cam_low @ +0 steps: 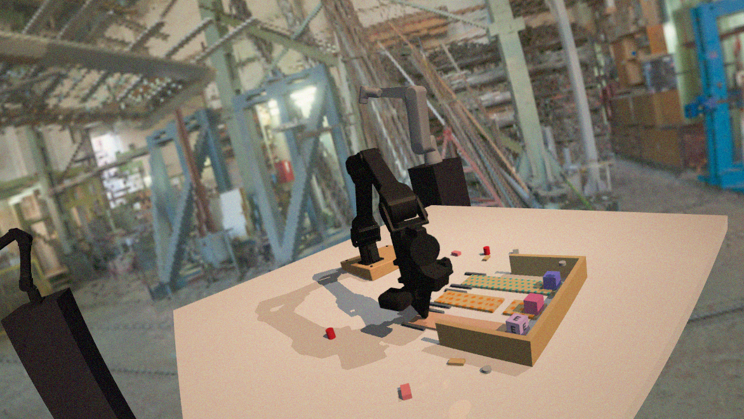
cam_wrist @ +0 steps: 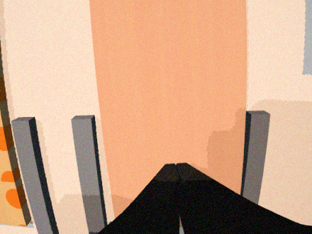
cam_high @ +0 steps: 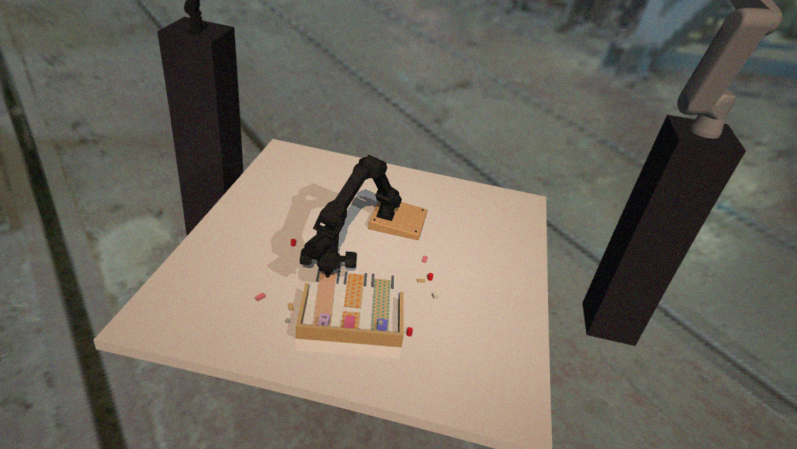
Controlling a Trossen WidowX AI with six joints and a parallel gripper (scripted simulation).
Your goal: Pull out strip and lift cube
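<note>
My gripper tip is now 100 mm short of the peach strip and 20 mm to the right of it. Also, from my gripper tip: labelled cube (210 mm ahead, 50 mm to the left, 10 mm above).
</note>
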